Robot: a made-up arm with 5 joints. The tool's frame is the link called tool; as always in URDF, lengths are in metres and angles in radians.
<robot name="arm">
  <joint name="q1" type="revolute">
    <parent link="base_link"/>
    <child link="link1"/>
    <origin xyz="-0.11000 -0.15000 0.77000" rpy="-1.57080 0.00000 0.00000"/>
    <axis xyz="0 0 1"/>
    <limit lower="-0.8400" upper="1.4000" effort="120" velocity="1.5"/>
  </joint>
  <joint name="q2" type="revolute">
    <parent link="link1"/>
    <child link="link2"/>
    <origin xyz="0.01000 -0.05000 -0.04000" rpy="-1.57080 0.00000 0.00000"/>
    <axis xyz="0 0 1"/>
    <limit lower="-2.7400" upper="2.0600" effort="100" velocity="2.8"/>
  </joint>
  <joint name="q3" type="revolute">
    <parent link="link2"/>
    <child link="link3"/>
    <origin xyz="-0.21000 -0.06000 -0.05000" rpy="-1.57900 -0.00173 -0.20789"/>
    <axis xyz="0 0 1"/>
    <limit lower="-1.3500" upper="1.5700" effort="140" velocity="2.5"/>
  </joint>
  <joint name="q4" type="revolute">
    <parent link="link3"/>
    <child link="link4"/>
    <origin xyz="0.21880 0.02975 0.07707" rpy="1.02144 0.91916 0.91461"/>
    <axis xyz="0 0 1"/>
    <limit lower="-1.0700" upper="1.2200" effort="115" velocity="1"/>
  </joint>
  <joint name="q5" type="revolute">
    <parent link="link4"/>
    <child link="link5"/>
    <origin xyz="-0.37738 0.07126 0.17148" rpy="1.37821 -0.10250 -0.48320"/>
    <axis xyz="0 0 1"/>
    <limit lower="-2.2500" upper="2.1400" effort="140" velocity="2.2"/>
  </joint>
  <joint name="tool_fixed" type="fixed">
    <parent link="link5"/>
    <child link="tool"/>
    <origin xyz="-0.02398 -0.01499 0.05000" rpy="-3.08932 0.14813 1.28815"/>
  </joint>
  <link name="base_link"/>
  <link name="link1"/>
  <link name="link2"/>
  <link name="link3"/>
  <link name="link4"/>
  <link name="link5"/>
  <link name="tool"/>
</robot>
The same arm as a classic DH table. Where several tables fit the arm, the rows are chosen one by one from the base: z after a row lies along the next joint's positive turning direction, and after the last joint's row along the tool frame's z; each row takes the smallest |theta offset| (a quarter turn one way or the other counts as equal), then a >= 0, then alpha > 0; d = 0 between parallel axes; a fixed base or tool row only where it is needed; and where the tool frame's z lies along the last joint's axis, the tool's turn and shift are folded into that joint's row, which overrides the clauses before.
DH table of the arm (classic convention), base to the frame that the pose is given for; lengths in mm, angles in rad. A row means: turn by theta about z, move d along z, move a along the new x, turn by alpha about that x. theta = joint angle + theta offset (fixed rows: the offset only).
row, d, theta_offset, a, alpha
base (fixed), 770, 0, -110, -1.5708
q1, -190, 0, 10, -1.5708
q2, -100.8, -0.2079, -193.1, -1.579
q3, -94.5, 1.3659, 73.3, 1.2486
q4, 367.9, -1.4972, -365, 1.3792
q5, 337.1, -0.5188, -10.7, 2.9846
tool (fixed), 167.4, -1.9075, 0, 0
Joint limits (rad, base to tool): -0.84..1.4 -2.74..2.06 -1.35..1.57 -1.07..1.22 -2.25..2.14

